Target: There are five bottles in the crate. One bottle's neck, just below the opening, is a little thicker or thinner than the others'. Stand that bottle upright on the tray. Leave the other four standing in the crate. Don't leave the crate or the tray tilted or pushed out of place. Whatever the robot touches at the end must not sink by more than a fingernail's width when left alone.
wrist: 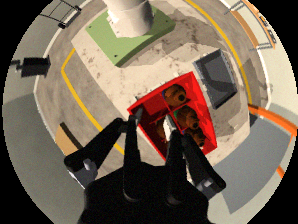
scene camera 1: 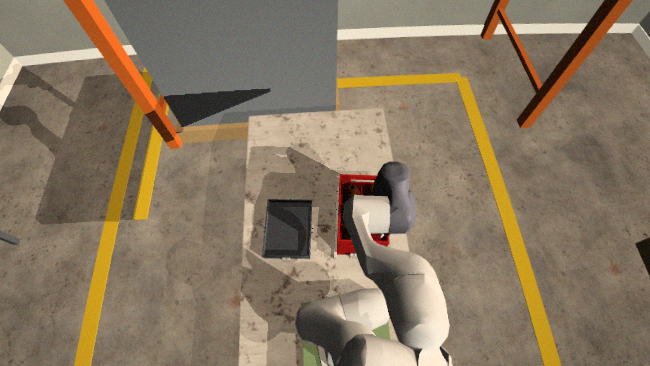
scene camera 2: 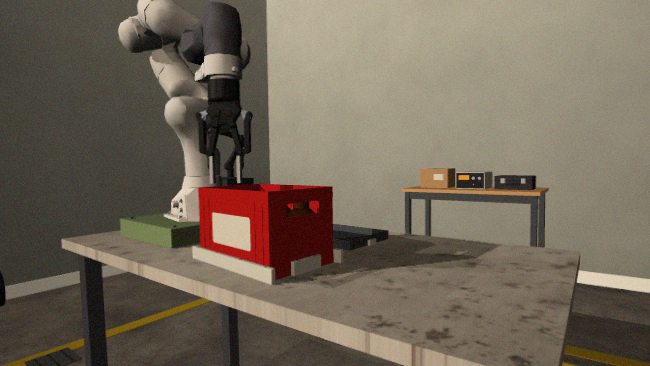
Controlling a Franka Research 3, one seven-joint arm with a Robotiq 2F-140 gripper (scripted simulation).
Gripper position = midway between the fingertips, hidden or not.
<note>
In view: my gripper (scene camera 2: 226, 183), a red crate (scene camera 1: 343, 246) and a dark tray (scene camera 1: 288, 223).
The dark tray shows as well in the wrist view (wrist: 214, 71) and in scene camera 2 (scene camera 2: 345, 237). My gripper shows as well in the wrist view (wrist: 153, 117).
</note>
